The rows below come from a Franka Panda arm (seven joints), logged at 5 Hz.
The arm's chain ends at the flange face. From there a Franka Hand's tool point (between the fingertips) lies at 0.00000 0.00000 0.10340 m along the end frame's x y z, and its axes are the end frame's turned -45 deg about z.
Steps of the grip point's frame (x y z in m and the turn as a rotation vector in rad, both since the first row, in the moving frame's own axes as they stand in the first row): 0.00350 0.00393 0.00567 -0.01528 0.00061 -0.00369; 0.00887 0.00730 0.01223 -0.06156 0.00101 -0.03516; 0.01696 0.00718 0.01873 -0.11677 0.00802 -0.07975
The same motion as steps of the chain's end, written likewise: 0.00409 -0.00077 0.00568 -0.01037 0.01124 -0.00369; 0.00679 -0.00545 0.01243 -0.04282 0.04424 -0.03516; 0.00766 -0.01448 0.01944 -0.07690 0.08824 -0.07975
